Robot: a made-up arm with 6 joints.
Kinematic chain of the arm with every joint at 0, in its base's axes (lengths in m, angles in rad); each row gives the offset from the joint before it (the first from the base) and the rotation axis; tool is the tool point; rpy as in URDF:
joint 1: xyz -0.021 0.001 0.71 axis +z
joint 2: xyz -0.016 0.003 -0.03 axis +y
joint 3: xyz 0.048 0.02 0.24 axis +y
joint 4: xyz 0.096 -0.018 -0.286 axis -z
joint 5: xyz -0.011 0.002 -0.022 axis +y
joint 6: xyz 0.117 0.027 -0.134 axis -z
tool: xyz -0.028 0.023 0.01 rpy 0 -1.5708 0
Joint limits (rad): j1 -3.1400..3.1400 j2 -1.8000..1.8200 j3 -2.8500..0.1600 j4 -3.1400..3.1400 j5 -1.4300..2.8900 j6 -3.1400..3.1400
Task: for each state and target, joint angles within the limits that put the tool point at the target. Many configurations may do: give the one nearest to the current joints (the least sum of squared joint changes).
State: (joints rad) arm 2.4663 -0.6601 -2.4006 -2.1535 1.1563 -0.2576
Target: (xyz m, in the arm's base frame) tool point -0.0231 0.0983 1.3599
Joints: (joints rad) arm 2.5456 -0.3903 -2.2702 -2.1441 1.0140 -0.2521
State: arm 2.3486 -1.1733 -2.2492 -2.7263 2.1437 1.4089
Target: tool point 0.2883 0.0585 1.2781
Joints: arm 2.8120 -0.8409 -2.0427 -2.5052 2.1077 1.4036
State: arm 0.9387 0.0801 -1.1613 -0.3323 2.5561 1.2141
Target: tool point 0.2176 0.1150 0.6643
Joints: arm 0.6171 0.1741 -1.1538 -0.5717 2.4715 1.2573
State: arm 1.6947 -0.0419 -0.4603 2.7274 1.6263 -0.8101
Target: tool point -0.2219 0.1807 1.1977
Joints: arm 2.1935 -0.4438 -1.2636 2.6016 1.6894 -0.8288
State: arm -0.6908 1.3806 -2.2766 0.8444 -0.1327 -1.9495
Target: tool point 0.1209 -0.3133 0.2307
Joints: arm -0.7849 1.5984 -1.4956 1.1964 -0.3899 -1.9549
